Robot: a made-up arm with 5 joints. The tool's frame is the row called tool.
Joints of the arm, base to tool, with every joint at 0 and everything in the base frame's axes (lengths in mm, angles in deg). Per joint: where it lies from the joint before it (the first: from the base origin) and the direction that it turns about. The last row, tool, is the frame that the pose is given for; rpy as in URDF.
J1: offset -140 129.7 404.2 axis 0.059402 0.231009 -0.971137
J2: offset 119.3 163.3 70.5 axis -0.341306 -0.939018 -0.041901
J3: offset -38.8 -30 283.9 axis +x
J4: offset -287 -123.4 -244.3 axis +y
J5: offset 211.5 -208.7 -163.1 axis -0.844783 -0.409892 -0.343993
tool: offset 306.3 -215 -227 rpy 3.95 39.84 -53.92
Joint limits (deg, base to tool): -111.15..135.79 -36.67..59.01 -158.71..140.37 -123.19..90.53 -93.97..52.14
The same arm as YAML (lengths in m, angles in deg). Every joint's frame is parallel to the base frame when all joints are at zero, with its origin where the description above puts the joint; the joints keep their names.
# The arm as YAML. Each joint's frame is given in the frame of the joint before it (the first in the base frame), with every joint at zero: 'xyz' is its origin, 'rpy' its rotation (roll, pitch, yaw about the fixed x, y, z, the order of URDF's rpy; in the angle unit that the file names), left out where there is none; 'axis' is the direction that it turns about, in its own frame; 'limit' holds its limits. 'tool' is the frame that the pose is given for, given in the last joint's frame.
units:
  length: m
  angle: deg
joints:
  - name: J1
    type: revolute
    origin:
      xyz: [-0.14, 0.1297, 0.4042]
    axis: [0.059402, 0.231009, -0.971137]
    limit:
      lower: -111.15
      upper: 135.79
  - name: J2
    type: revolute
    origin:
      xyz: [0.1193, 0.1633, 0.0705]
    axis: [-0.341306, -0.939018, -0.041901]
    limit:
      lower: -36.67
      upper: 59.01
  - name: J3
    type: revolute
    origin:
      xyz: [-0.0388, -0.03, 0.2839]
    axis: "+x"
    limit:
      lower: -158.71
      upper: 140.37
  - name: J4
    type: revolute
    origin:
      xyz: [-0.287, -0.1234, -0.2443]
    axis: "+y"
    limit:
      lower: -123.19
      upper: 90.53
  - name: J5
    type: revolute
    origin:
      xyz: [0.2115, -0.2087, -0.1631]
    axis: [-0.844783, -0.409892, -0.343993]
    limit:
      lower: -93.97
      upper: 52.14
tool:
  origin:
    xyz: [0.3063, -0.215, -0.227]
    rpy: [3.95, 39.84, -53.92]

